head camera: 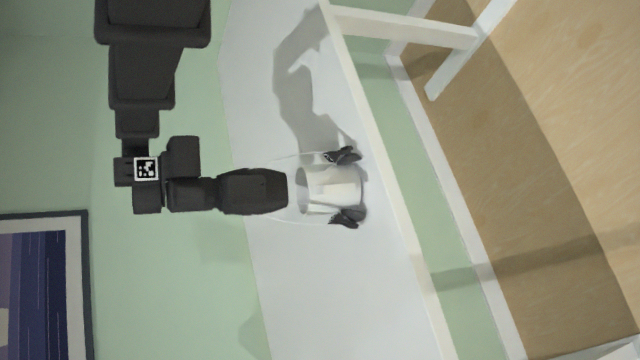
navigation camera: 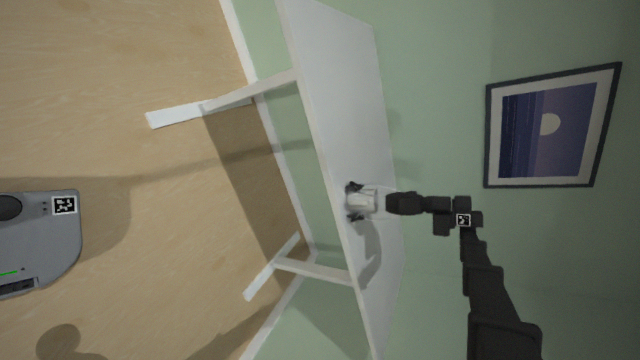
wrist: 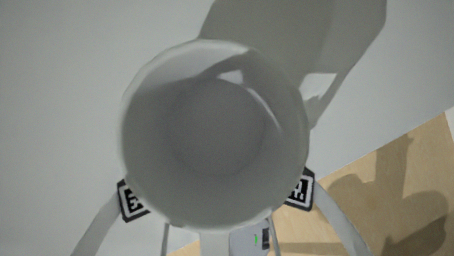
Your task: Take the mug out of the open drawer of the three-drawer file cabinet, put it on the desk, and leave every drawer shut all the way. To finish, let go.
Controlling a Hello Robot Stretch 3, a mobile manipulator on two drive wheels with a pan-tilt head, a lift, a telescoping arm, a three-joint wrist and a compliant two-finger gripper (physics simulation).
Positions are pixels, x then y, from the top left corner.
Labels:
My gripper shows in the head camera view, in the navigation camera view and in the wrist view [215, 158]. One and the same spot on my gripper: [head camera: 351, 216] is [navigation camera: 352, 187]. The same spot on a framed picture: [head camera: 52, 275] is [navigation camera: 508, 153].

